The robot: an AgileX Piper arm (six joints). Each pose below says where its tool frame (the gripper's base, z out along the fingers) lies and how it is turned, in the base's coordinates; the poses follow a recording.
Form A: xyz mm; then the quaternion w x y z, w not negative.
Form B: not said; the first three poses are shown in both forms.
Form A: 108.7 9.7 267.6 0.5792 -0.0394 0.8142 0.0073
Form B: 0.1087 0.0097 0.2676 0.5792 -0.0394 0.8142 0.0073
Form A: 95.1 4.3 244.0 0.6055 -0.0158 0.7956 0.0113
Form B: 0.0951 0.0043 0.2440 0.6055 -0.0158 0.7956 0.0113
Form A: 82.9 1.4 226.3 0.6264 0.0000 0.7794 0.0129
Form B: 0.0829 0.0014 0.2263 0.6264 0.0000 0.7794 0.0129
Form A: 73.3 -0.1 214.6 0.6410 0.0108 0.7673 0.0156
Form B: 0.0733 -0.0001 0.2146 0.6410 0.0108 0.7673 0.0156
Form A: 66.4 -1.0 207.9 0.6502 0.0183 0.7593 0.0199
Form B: 0.0664 -0.0010 0.2079 0.6502 0.0183 0.7593 0.0199
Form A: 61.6 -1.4 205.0 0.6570 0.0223 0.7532 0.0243
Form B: 0.0616 -0.0014 0.2050 0.6570 0.0223 0.7532 0.0243
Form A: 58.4 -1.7 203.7 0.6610 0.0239 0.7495 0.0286
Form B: 0.0584 -0.0017 0.2037 0.6610 0.0239 0.7495 0.0286
